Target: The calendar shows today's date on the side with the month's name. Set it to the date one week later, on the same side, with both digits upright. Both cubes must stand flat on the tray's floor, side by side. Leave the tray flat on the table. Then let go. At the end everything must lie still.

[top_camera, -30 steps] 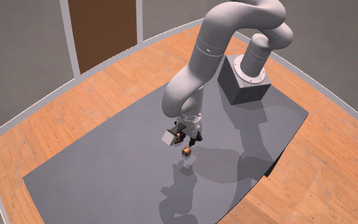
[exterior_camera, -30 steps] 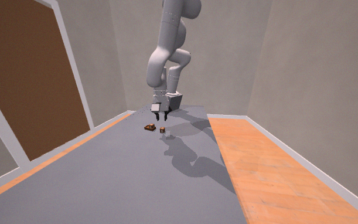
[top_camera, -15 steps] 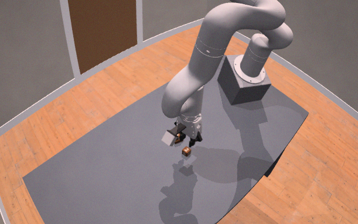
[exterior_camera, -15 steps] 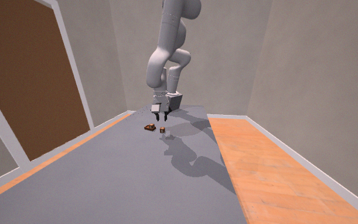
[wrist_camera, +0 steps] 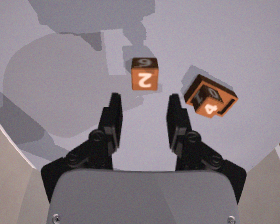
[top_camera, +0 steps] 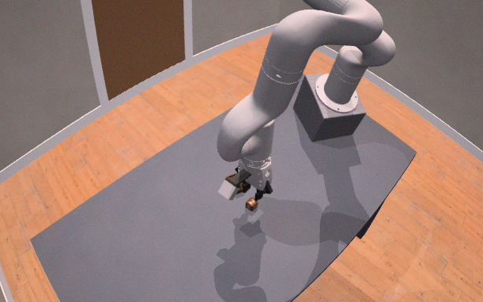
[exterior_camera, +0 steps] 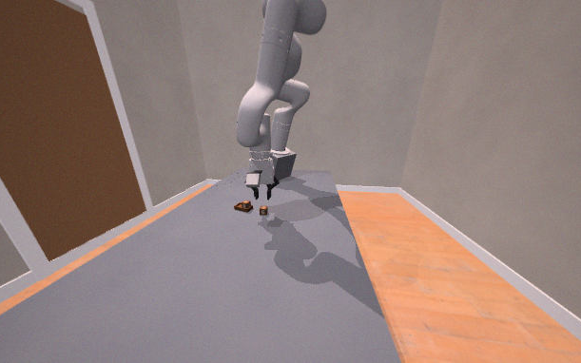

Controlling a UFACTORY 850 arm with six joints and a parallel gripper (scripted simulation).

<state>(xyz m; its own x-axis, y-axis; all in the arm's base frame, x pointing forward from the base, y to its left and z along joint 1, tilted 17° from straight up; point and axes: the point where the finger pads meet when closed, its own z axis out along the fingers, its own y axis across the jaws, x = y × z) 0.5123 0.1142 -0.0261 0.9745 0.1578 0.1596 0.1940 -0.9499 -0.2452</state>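
My hand is 8 cm above the number cube. Round my hand: brown wooden calendar tray: 11 cm to the right, 8 cm below, 2 cm behind.
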